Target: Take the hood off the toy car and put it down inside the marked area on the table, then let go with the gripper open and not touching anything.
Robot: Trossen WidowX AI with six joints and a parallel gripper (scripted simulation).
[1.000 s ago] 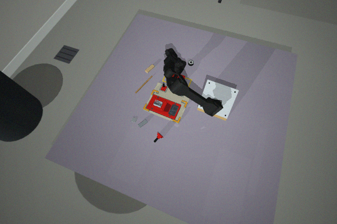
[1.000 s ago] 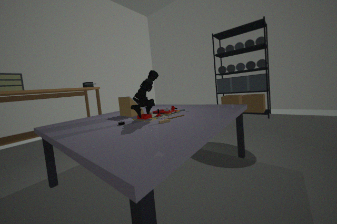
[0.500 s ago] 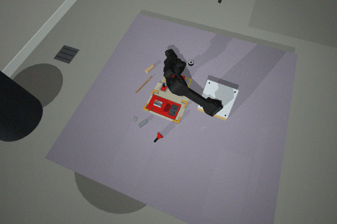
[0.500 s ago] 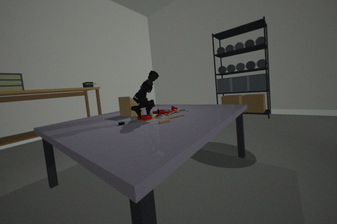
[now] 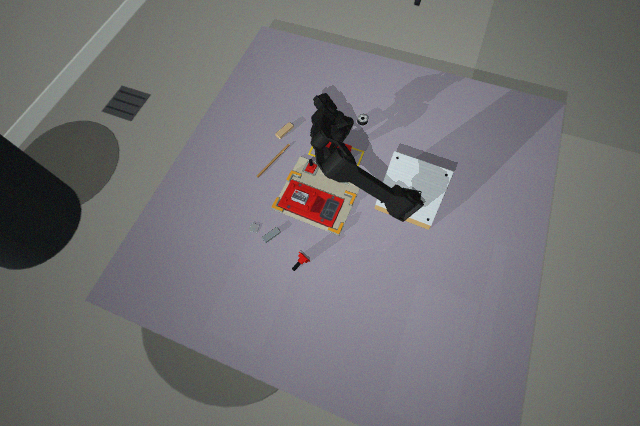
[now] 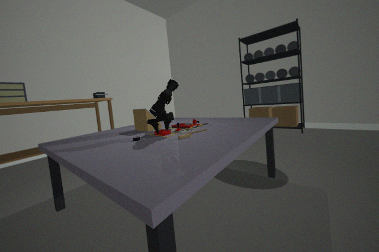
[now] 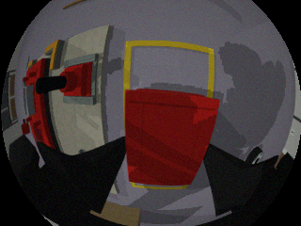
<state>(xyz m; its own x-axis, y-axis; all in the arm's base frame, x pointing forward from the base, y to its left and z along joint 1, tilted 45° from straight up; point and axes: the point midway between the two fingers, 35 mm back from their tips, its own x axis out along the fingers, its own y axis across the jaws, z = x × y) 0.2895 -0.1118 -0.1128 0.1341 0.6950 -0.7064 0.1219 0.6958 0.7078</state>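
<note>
My gripper tip is now 1 cm below the red panel. The rest, counted from my gripper tip: wooden block (22 cm ahead, 4 cm to the right); then black wheel (16 cm to the right, 6 cm behind); then thin stick (21 cm ahead, 9 cm to the left, 1 cm below).
</note>
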